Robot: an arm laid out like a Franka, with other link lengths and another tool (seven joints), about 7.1 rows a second.
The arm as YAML. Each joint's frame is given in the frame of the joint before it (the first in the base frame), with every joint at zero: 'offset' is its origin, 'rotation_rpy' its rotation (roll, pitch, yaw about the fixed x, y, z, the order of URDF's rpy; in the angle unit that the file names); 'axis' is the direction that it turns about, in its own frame. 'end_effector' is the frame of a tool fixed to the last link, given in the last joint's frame.
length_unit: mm
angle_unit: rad
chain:
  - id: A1
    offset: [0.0, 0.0, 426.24]
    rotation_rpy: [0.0, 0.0, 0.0]
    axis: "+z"
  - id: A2
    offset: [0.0, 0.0, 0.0]
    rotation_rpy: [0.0, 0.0, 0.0]
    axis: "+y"
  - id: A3
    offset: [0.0, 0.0, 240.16]
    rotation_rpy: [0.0, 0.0, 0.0]
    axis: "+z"
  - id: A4
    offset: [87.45, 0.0, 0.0]
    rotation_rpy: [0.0, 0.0, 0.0]
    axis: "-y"
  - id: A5
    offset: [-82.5, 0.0, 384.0]
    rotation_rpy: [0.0, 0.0, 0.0]
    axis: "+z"
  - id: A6
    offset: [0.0, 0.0, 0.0]
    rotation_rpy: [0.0, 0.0, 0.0]
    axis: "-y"
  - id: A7
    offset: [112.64, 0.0, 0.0]
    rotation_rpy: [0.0, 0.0, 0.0]
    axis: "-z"
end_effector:
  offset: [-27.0, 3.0, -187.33]
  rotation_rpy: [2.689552, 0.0, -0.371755]
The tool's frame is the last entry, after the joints.
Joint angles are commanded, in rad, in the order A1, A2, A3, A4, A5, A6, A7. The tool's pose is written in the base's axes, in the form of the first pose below.
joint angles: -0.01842 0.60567 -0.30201 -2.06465 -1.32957 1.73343 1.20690
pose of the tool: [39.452, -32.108, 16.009], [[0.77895, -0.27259, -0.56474], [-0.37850, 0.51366, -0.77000], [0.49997, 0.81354, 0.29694]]
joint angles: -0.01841 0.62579 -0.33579 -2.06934 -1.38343 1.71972 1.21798
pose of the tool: [38.279, -34.202, 16.367], [[0.80033, -0.25052, -0.54472], [-0.34250, 0.55466, -0.75832], [0.49211, 0.79347, 0.35810]]
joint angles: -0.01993 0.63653 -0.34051 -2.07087 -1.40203 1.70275 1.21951
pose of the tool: [37.775, -34.723, 16.437], [[0.81199, -0.23456, -0.53446], [-0.32885, 0.57267, -0.75094], [0.48221, 0.78551, 0.38787]]
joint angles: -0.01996 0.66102 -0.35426 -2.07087 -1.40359 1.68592 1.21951
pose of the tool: [36.561, -35.454, 16.092], [[0.82084, -0.20041, -0.53484], [-0.33241, 0.59385, -0.73270], [0.46446, 0.77921, 0.42084]]
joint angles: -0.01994 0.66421 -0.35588 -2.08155 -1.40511 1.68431 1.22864
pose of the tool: [35.960, -35.457, 15.774], [[0.82269, -0.19439, -0.53423], [-0.33298, 0.59690, -0.72996], [0.46078, 0.77841, 0.42633]]
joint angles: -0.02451 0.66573 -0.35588 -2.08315 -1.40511 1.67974 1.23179
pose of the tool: [35.635, -35.633, 15.753], [[0.82120, -0.18904, -0.53842], [-0.33642, 0.60174, -0.72438], [0.46092, 0.77600, 0.43055]]
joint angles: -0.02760 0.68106 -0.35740 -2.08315 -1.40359 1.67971 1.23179
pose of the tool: [35.044, -35.787, 15.219], [[0.82606, -0.17406, -0.53603], [-0.34104, 0.60283, -0.72132], [0.44869, 0.77865, 0.43861]]
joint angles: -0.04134 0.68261 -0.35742 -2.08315 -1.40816 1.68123 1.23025
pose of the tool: [34.584, -36.294, 15.176], [[0.82464, -0.16556, -0.54089], [-0.34878, 0.60398, -0.71663], [0.44533, 0.77962, 0.44032]]
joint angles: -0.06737 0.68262 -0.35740 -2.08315 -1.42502 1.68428 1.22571
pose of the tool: [33.883, -37.311, 15.263], [[0.82488, -0.15296, -0.54421], [-0.35664, 0.60612, -0.71094], [0.43860, 0.78053, 0.44542]]
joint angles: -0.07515 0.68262 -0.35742 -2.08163 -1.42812 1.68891 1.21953
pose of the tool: [33.749, -37.591, 15.256], [[0.82530, -0.14832, -0.54487], [-0.36141, 0.60266, -0.71147], [0.43390, 0.78409, 0.44377]]
